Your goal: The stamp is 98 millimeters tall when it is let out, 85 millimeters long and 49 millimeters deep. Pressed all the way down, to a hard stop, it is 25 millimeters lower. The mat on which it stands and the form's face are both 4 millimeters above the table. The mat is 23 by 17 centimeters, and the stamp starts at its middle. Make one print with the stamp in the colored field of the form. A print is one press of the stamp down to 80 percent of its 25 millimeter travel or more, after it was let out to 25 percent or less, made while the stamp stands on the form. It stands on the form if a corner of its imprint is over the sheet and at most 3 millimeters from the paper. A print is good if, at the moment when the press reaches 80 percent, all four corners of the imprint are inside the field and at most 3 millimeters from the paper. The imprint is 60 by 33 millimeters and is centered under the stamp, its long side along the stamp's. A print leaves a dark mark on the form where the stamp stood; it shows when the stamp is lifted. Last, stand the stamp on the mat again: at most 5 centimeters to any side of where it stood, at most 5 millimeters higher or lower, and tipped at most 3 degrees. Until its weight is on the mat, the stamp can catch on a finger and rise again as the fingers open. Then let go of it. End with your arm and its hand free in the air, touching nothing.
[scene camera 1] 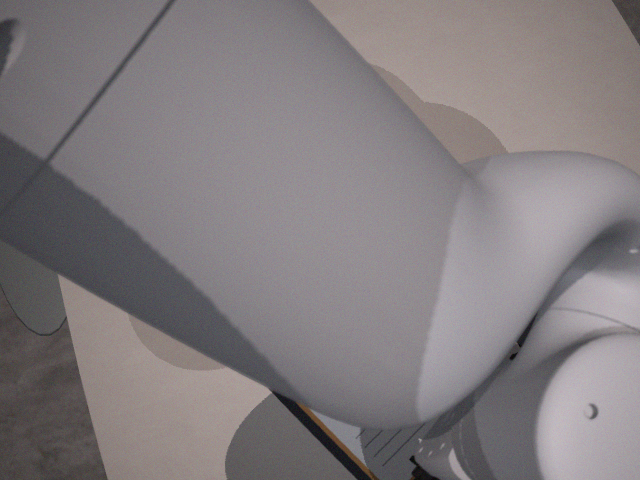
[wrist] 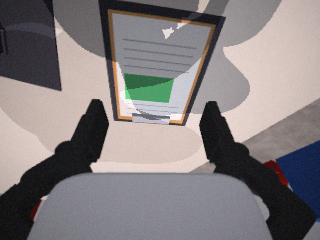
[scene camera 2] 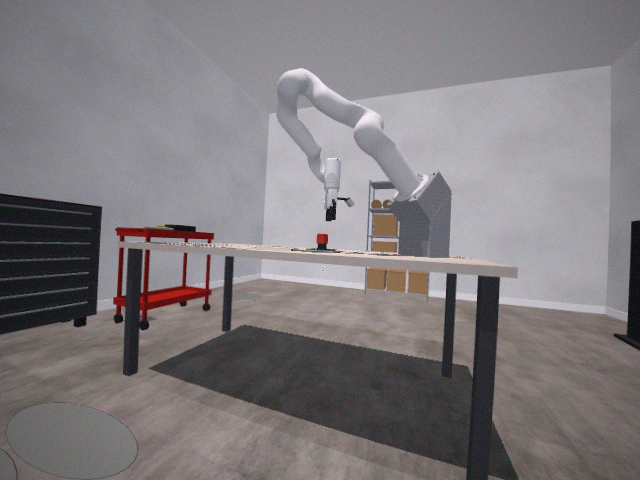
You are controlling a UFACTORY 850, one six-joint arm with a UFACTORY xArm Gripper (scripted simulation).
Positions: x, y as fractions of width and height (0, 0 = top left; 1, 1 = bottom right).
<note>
I see my gripper (wrist: 0.48, 0.47) and a form (wrist: 0.49, 0.26).
</note>
